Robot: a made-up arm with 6 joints.
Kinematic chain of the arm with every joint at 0, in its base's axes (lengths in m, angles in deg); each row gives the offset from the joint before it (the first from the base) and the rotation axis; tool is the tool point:
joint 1: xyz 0 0 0.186 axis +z
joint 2: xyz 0 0 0 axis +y
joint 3: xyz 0 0 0.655 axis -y
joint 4: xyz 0 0 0 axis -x
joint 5: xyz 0.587 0 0 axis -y
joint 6: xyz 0 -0.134 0 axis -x
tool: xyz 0 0 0
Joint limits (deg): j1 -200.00..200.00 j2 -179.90..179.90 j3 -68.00..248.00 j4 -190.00..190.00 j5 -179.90..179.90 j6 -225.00..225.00
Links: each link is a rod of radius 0.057 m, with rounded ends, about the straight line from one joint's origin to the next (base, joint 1, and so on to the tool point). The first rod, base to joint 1, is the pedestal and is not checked.
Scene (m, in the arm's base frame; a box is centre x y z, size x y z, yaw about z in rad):
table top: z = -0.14
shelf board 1: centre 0.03 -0.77 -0 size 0.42 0.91 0.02 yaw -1.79
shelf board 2: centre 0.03 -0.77 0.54 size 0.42 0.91 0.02 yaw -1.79
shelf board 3: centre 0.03 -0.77 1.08 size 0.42 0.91 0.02 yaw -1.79
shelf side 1: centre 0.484 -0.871 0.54 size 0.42 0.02 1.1 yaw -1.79
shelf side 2: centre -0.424 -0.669 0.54 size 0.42 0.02 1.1 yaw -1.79
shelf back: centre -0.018 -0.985 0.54 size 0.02 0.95 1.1 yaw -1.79
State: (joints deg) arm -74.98 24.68 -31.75 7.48 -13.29 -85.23
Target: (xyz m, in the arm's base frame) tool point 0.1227 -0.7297 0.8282
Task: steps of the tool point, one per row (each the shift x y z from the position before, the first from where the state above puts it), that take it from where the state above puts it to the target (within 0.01 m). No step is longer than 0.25 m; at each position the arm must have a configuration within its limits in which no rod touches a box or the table.
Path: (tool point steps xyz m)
1: 0.0513 0.1298 0.0040
2: 0.0067 0.1307 -0.0040
3: 0.0737 -0.0696 0.1385
4: 0.0413 -0.0156 0.1845
5: -0.0086 0.0444 0.2035
6: -0.0073 -0.1573 0.0170
7: -0.0648 -0.1659 -0.0169

